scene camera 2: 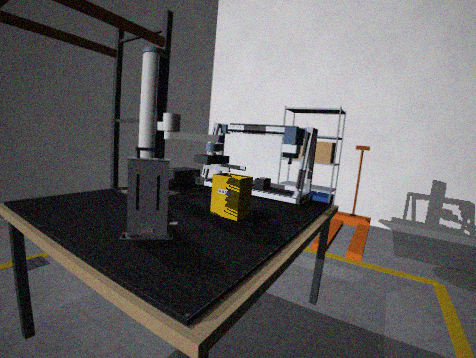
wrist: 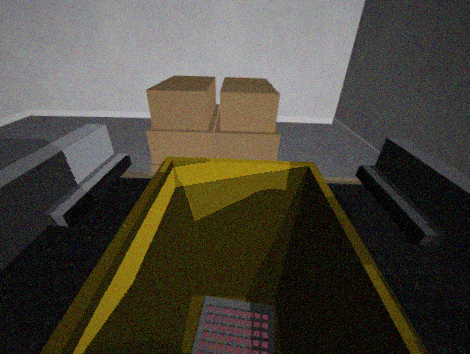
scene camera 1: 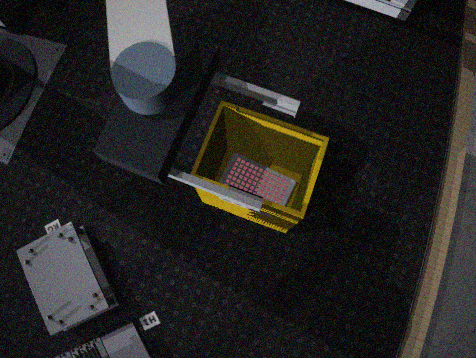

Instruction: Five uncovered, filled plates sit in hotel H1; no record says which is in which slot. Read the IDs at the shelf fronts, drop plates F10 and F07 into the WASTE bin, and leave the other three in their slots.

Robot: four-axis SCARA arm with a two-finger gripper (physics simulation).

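Frame: origin at the arm's base, x ahead, y left, z up, level; centimetres.
Seen in the pictures: gripper, fingertip midpoint: (scene camera 2: 237, 169) (wrist: 243, 150) (scene camera 1: 280, 155).
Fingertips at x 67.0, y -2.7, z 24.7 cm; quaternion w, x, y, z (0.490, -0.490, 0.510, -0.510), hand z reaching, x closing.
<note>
Offsets run from my fingertips to a thing's top centre. "*": to the spot under its first point. Level surfaces: height alone.
The yellow WASTE bin @(dx -2.4, dy +0.1, dz -3.4 cm) (scene camera 1: 314, 177) (scene camera 2: 219, 205) (wrist: 131, 262) stands upright on the table. An uncovered plate with pink-red wells @(dx -2.4, dy +0.1, dz -21.4 cm) (scene camera 1: 260, 179) (wrist: 232, 327) lies at the bottom inside it; its ID cannot be read. My gripper (scene camera 1: 274, 154) (wrist: 243, 150) is open and empty above the bin, one finger along each long side, apart from the plate. Hotel H1 (scene camera 2: 148, 200) is a grey upright tower; part of its top @(dz -22.6 cm) (scene camera 1: 125, 344) shows at the lower edge of scene camera 1, by the H1 label @(* dx -12.4, dy -29.1, dz -23.4 cm) (scene camera 1: 149, 320). Its plates and shelf-front IDs cannot be made out.
A light grey stand (scene camera 1: 65, 282) marked RG is beside the hotel. A dark plate with a round opening @(* dx -54.0, dy +2.6, dz -23.4 cm) (scene camera 1: 30, 100) is at the left. A white gantry frame (scene camera 2: 257, 128) stands behind the bin. Cardboard boxes (wrist: 182, 107) are beyond the wooden table edge (scene camera 1: 440, 200).
</note>
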